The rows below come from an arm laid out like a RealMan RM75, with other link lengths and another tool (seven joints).
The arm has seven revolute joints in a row. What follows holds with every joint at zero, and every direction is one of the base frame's.
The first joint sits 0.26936 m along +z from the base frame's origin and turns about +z.
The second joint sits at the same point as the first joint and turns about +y.
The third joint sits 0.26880 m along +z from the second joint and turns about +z.
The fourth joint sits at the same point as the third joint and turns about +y.
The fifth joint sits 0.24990 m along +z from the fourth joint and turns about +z.
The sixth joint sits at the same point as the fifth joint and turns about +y.
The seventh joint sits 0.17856 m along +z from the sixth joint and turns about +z.
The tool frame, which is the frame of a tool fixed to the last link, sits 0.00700 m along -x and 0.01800 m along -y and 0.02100 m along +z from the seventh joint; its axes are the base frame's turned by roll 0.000, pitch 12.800 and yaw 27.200 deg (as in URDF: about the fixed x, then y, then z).
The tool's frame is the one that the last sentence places.
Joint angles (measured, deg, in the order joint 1, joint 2, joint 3, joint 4, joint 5, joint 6, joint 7), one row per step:
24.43, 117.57, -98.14, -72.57, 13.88, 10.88, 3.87
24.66, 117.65, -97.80, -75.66, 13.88, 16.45, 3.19
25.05, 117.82, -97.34, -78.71, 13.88, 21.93, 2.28
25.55, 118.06, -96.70, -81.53, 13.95, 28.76, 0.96
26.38, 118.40, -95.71, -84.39, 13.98, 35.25, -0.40
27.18, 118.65, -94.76, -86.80, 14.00, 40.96, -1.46
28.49, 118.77, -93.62, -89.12, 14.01, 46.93, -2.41
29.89, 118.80, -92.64, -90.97, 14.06, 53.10, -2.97
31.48, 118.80, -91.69, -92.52, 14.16, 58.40, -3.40
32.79, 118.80, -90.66, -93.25, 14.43, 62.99, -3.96
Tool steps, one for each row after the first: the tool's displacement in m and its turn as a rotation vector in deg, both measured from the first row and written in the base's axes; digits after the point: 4 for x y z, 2 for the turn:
-0.0080, -0.0024, 0.0004, -1.77, -1.32, -1.15
-0.0173, -0.0052, 0.0015, -3.45, -2.76, -2.03
-0.0218, -0.0096, 0.0006, -5.93, -4.95, -3.88
-0.0296, -0.0137, 0.0025, -8.00, -6.91, -5.18
-0.0356, -0.0180, 0.0050, -9.81, -8.57, -6.40
-0.0434, -0.0218, 0.0090, -11.59, -10.34, -7.50
-0.0481, -0.0268, 0.0112, -13.78, -12.10, -9.15
-0.0547, -0.0310, 0.0139, -15.58, -13.54, -10.28
-0.0559, -0.0347, 0.0153, -17.45, -14.82, -11.80

